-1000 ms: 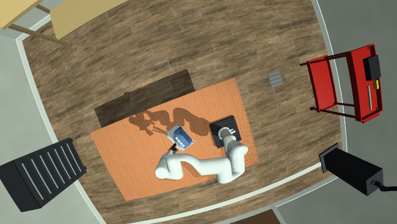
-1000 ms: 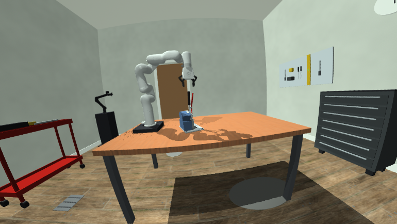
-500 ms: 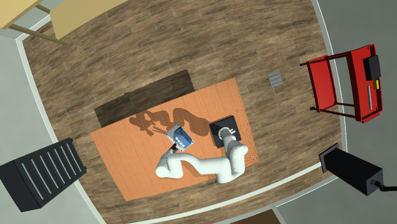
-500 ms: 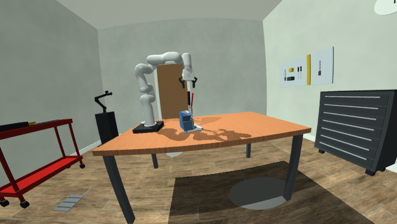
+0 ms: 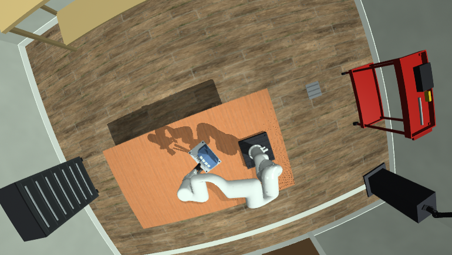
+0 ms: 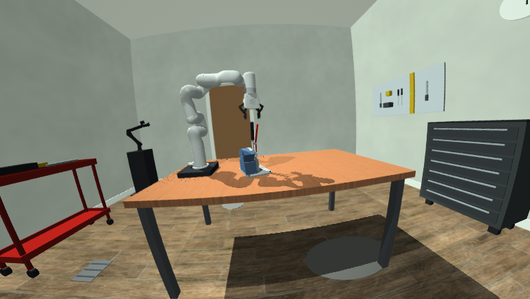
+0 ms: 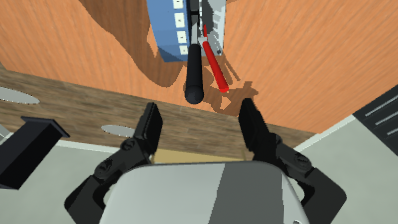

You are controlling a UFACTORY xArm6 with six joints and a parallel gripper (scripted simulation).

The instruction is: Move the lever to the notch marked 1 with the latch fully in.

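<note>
The red bar is 170 mm below my hand, 20 mm to the left of it and 10 mm ahead of it.
</note>
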